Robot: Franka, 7 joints.
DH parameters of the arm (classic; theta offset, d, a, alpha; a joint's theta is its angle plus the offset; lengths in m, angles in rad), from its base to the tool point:
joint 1: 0 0.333 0 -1.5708
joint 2: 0 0 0 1.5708
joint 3: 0 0.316 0.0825 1.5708
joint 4: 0 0 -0.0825 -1.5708
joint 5: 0 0.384 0 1.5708
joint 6: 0 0 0.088 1.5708
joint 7: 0 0.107 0 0
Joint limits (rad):
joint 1: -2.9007..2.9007
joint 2: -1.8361..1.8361
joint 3: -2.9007..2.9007
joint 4: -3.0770..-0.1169
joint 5: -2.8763..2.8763
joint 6: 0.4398..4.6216
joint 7: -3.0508..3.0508
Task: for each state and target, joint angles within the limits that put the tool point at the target. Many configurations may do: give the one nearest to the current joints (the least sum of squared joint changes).
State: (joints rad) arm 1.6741 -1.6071 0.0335 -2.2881 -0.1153 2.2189 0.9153
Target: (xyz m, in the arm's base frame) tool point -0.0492 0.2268 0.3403
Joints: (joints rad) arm 1.7482 -0.9835 0.0953 -3.0770 -0.0704 1.9805 0.9153
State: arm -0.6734 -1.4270 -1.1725 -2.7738 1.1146 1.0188 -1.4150
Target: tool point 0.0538 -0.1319 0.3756
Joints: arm -0.7216 -1.0814 -1.3612 -3.0770 0.6462 1.0542 -1.4150
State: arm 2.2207 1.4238 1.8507 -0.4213 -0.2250 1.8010 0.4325
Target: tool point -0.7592 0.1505 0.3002
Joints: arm 2.4058 1.6593 1.7028 -0.6862 -0.2458 1.5447 0.4325
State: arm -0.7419 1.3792 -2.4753 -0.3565 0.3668 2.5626 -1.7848
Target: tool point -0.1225 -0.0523 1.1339
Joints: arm -0.8904 0.5973 -2.8874 -1.0457 0.3547 2.3872 -1.7848
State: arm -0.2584 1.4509 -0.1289 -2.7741 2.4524 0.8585 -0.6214
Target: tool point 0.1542 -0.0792 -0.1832
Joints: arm -0.2936 1.5941 -0.2084 -2.3351 2.5620 0.9921 -0.6214
